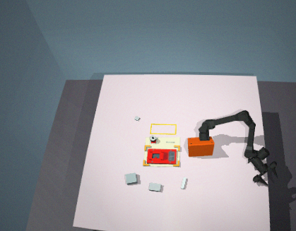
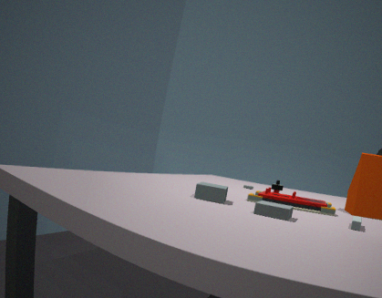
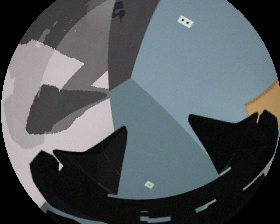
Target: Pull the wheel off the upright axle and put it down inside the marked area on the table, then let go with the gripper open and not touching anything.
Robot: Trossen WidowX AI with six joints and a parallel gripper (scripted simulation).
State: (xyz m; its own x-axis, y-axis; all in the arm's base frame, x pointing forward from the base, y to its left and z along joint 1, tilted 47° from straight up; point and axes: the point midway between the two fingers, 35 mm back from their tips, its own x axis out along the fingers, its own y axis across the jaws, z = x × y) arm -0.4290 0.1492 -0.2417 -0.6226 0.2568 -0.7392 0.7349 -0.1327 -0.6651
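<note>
The wheel is 81 cm ahead of my gripper tip, 35 cm to the right of it and 3 cm below it. From my gripper tip the other things lie so: thin grey bar 59 cm ahead, 6 cm below, 2 cm to the right; upright axle 81 cm ahead, 34 cm to the right, 4 cm below.
</note>
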